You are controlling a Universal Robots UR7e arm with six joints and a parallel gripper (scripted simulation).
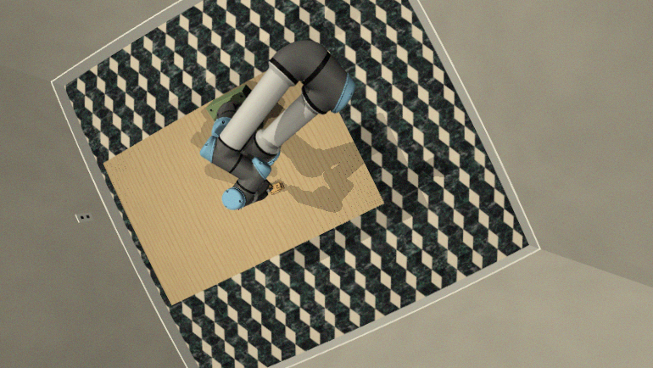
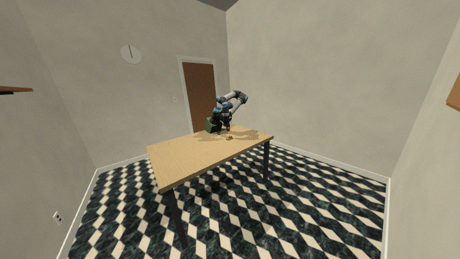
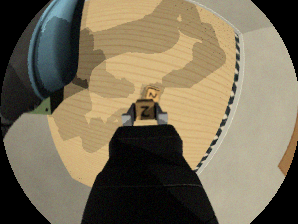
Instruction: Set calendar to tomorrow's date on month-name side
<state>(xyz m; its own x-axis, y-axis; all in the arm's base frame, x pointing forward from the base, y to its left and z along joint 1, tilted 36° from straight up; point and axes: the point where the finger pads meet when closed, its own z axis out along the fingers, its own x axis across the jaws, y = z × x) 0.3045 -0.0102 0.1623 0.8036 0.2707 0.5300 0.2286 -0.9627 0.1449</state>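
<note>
My hand is 1 cm short of the wooden tray and 13 cm above it. Also, from my hand: wooden cube (1 cm below).
</note>
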